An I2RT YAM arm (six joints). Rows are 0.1 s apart.
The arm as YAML. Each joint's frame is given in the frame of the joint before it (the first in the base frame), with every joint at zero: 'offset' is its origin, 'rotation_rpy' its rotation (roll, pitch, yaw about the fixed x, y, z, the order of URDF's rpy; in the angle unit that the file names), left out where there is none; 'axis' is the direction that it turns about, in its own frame. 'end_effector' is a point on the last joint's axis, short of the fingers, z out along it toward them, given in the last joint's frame.
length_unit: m
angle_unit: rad
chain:
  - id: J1
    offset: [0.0, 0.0, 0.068]
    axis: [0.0, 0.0, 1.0]
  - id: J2
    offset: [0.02, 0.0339, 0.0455]
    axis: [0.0, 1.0, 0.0]
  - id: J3
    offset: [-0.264, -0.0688, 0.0]
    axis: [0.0, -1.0, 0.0]
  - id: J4
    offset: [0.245, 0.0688, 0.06]
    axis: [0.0, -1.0, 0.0]
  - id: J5
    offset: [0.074, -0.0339, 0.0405]
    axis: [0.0, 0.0, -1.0]
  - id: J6
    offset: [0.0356, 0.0, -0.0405]
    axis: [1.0, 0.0, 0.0]
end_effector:
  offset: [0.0, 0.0, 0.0]
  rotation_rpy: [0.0, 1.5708, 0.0]
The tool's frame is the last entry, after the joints.
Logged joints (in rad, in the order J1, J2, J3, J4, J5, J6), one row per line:
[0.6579, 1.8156, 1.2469, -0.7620, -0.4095, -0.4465]
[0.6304, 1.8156, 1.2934, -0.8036, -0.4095, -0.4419]
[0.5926, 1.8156, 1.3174, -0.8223, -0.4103, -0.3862]
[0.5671, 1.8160, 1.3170, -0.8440, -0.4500, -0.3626]
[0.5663, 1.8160, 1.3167, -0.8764, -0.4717, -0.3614]
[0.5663, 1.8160, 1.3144, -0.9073, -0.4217, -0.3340]
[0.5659, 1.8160, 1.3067, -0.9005, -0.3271, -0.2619]
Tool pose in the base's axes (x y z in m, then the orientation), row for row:
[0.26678, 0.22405, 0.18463, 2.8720, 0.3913, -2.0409]
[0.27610, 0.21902, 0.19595, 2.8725, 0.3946, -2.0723]
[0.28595, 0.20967, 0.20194, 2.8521, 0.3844, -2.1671]
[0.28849, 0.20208, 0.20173, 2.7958, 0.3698, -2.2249]
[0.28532, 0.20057, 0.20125, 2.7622, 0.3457, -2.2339]
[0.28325, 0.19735, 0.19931, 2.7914, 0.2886, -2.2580]
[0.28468, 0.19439, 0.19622, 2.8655, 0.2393, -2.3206]
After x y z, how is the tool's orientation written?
As angles about the fixed x, y, z axes (roll, pitch, yaw), in radians.
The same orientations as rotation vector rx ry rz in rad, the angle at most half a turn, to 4 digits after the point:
[-1.5729, 2.4154, 0.6317]
[-1.5304, 2.4319, 0.6271]
[-1.4157, 2.4980, 0.6312]
[-1.3602, 2.5440, 0.6902]
[-1.3636, 2.5728, 0.7250]
[-1.3343, 2.6432, 0.6572]
[-1.2381, 2.7196, 0.5240]

